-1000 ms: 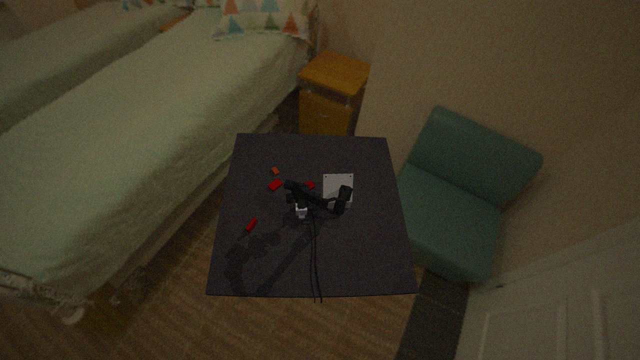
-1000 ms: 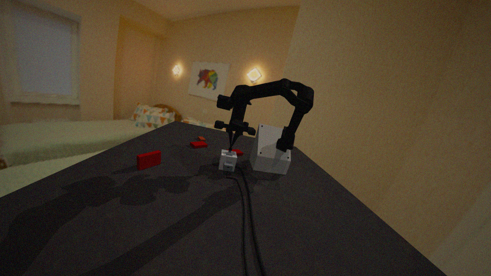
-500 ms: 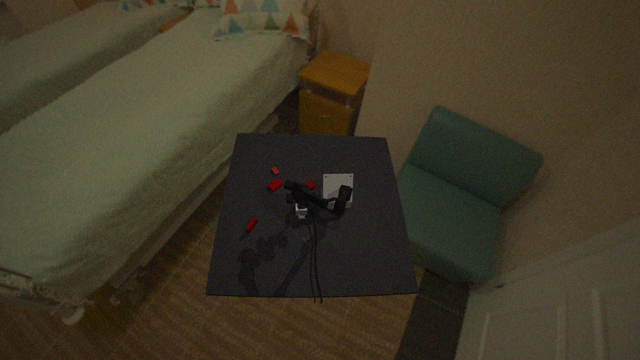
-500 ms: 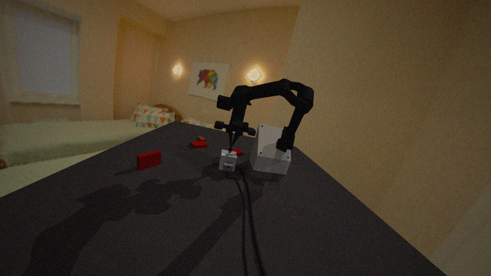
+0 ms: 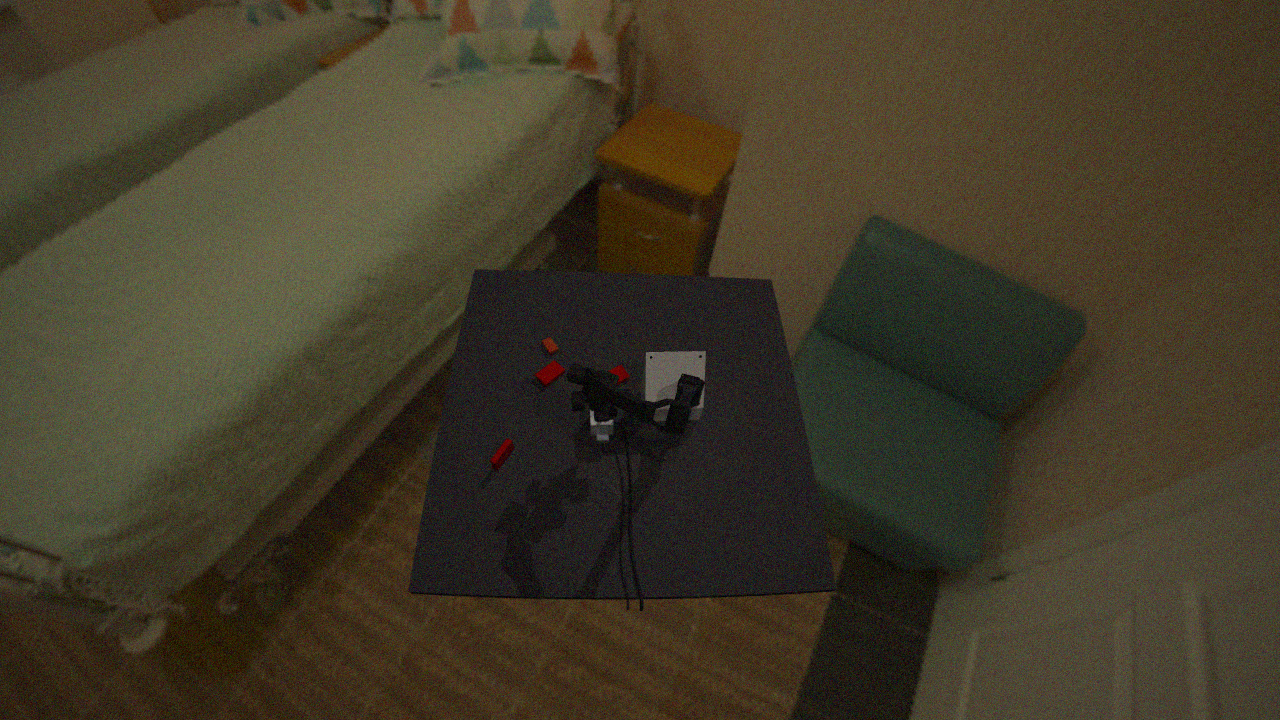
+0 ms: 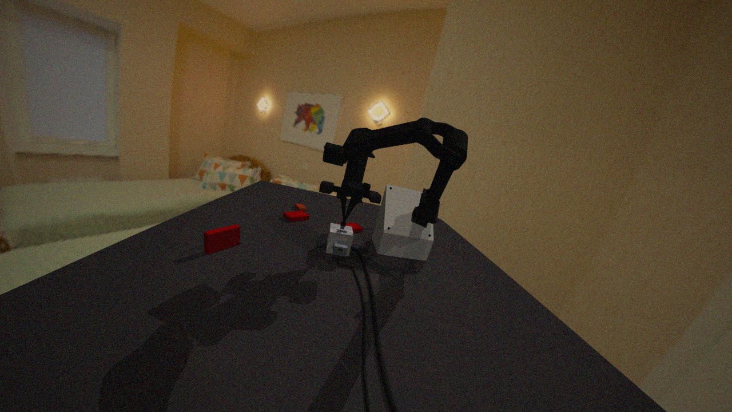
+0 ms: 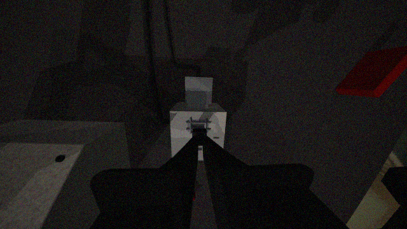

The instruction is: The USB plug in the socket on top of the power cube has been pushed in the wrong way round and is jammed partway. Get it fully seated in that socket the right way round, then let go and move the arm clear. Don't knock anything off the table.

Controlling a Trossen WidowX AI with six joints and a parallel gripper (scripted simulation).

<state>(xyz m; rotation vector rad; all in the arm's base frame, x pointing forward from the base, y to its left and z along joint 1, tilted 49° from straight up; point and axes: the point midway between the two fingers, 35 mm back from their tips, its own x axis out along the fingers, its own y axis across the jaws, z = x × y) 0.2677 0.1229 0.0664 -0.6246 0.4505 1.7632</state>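
The black USB plug is 20 mm below my gripper tip.
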